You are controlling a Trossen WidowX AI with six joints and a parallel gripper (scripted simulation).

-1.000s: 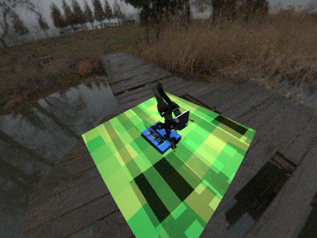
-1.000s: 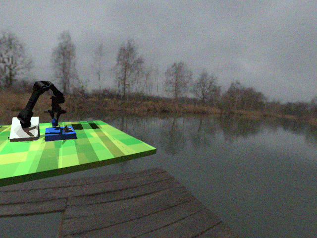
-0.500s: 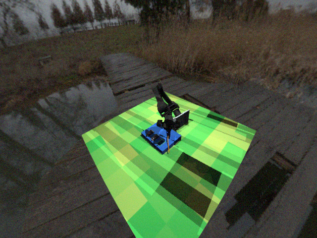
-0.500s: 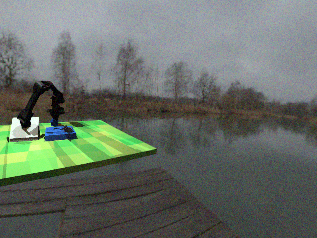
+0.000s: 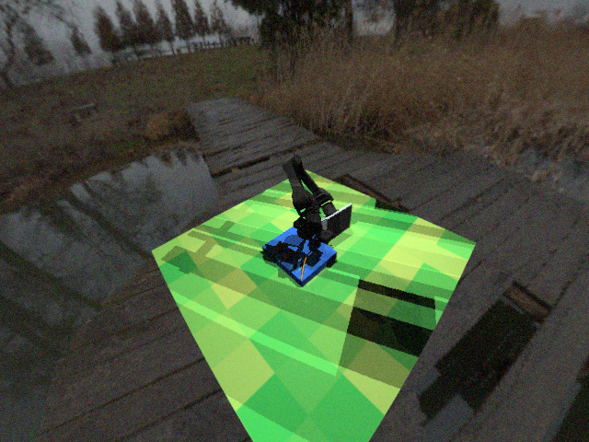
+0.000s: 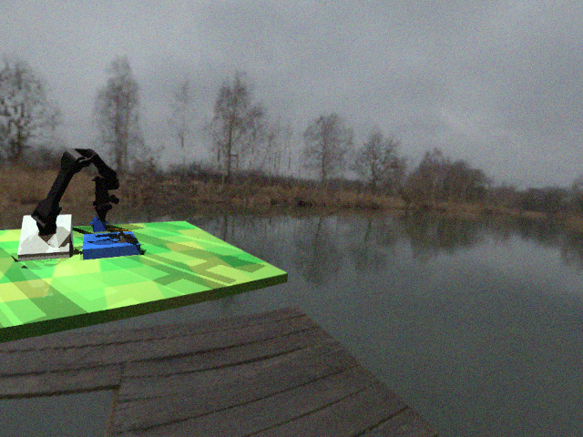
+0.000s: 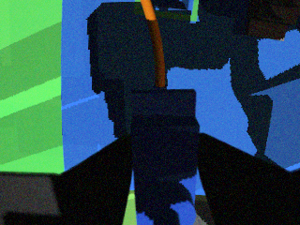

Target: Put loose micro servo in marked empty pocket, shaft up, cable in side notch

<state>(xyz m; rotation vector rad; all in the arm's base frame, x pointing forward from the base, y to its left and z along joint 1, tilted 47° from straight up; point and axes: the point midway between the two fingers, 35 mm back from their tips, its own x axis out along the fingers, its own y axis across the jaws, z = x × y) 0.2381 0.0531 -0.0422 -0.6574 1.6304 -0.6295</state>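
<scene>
Right now my gripper tip is 10 cm above the blue robot deck, 7 cm to the left of it and 2 cm past it.
</scene>
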